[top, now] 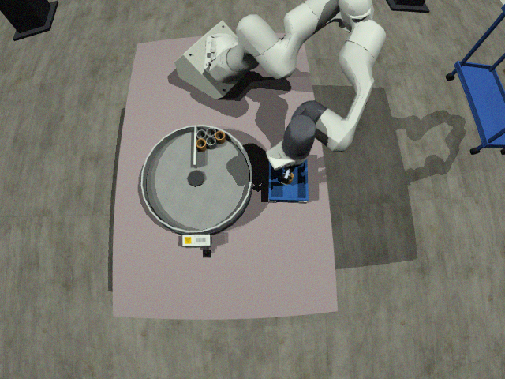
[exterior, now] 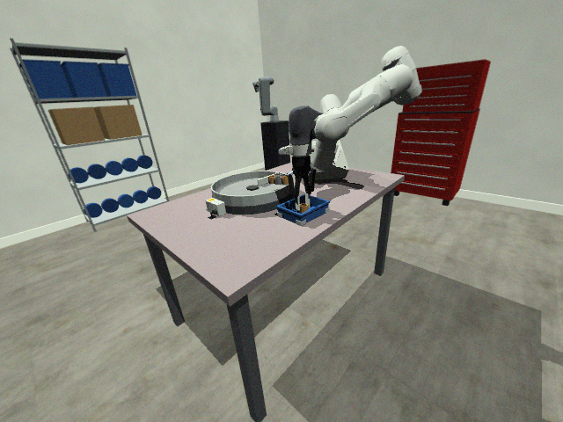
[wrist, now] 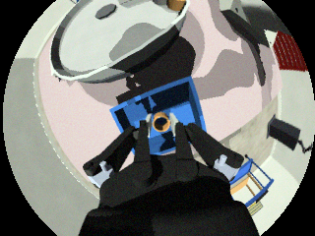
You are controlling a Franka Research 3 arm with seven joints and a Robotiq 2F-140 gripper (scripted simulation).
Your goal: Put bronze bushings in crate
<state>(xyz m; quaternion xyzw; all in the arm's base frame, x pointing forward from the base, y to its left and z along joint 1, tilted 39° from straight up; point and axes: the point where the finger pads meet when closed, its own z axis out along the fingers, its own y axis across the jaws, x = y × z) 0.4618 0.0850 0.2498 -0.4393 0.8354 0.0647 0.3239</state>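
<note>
Right now the blue crate is 3 cm below my hand. From my hand the other things lie so: turning table (34 cm to the right, 3 cm behind).
</note>
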